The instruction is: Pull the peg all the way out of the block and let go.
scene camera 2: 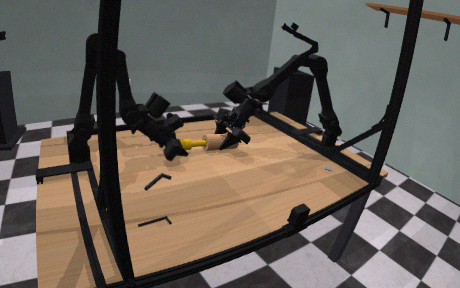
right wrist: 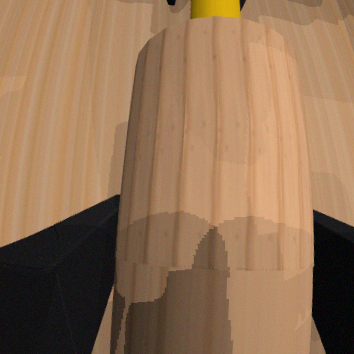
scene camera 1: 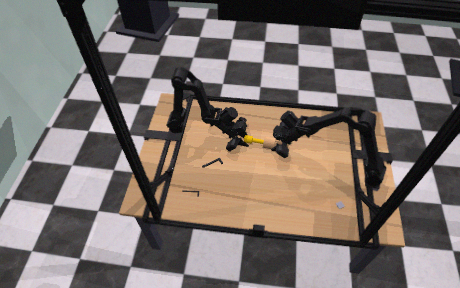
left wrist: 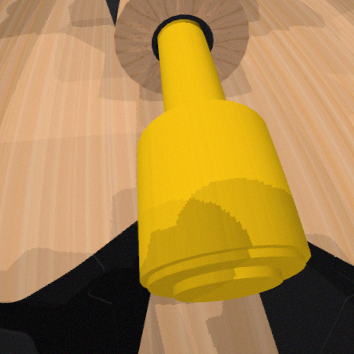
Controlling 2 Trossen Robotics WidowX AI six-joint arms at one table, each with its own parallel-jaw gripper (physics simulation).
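Frame: origin at the left arm's base, x left, y up, z ahead, level; metres.
Seen in the pictures: left gripper, fingertip midpoint: [scene camera 2: 186, 152] [right wrist: 202, 7] [scene camera 1: 249, 143] [left wrist: 202, 227]; right gripper, fingertip midpoint: [scene camera 2: 215, 146] [right wrist: 207, 211] [scene camera 1: 272, 145] [left wrist: 172, 28]; left arm's base, link origin: [scene camera 2: 80, 160] [scene camera 1: 176, 129]; right arm's base, link origin: [scene camera 2: 328, 144] [scene camera 1: 372, 181].
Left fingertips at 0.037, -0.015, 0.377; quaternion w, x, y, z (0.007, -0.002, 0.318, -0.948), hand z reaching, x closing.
Offsets run from my left fingertips to a thing's top centre, as dx, dy, dz. "spot": to the spot under its first point.
The yellow peg @[+0.005, +0.049, +0.036] [scene camera 1: 257, 141] [scene camera 2: 197, 143] [left wrist: 210, 160] [right wrist: 215, 7] has a thick round head and a thinner shaft. In the left wrist view its shaft enters the dark-rimmed hole in the end of the round wooden block @[+0.014, +0.056, +0.128] [scene camera 1: 268, 143] [scene camera 2: 212, 142] [left wrist: 135, 45] [right wrist: 215, 125]. How deep it sits is hidden. My left gripper [scene camera 1: 240, 137] [scene camera 2: 181, 146] [left wrist: 202, 227] is shut on the peg's head, a finger against each side. My right gripper [scene camera 1: 276, 142] [scene camera 2: 223, 139] [right wrist: 207, 211] is shut on the block. Peg and block lie in one line between the grippers.
Two black L-shaped pieces, one @[-0.174, +0.004, -0.133] [scene camera 1: 212, 162] [scene camera 2: 157, 181] nearer the left gripper and one @[-0.349, +0.002, -0.176] [scene camera 1: 192, 191] [scene camera 2: 156, 221] nearer the front, lie on the table. A small grey piece @[-0.209, -0.001, +0.474] [scene camera 1: 340, 205] [scene camera 2: 328, 168] lies at the right. A black box @[spot: -0.449, +0.048, +0.163] [scene camera 1: 258, 230] [scene camera 2: 299, 216] sits on the front rail.
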